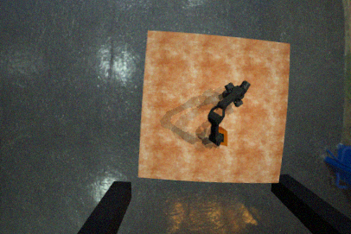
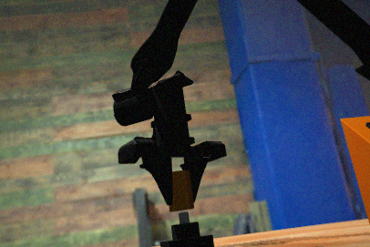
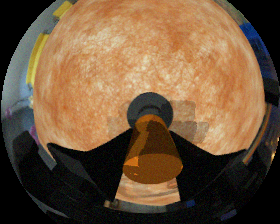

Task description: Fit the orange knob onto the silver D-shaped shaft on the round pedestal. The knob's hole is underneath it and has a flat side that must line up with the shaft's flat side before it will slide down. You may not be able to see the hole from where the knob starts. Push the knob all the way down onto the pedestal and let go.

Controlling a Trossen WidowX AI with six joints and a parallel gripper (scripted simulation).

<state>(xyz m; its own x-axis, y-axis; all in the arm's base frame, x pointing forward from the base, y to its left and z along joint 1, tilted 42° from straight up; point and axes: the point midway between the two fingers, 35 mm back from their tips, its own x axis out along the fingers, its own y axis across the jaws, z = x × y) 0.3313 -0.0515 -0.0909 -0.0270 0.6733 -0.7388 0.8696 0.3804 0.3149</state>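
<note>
The orange knob is 30 mm above my gripper tip. The rest, counted from my gripper tip: dark round pedestal (40 mm below).
</note>
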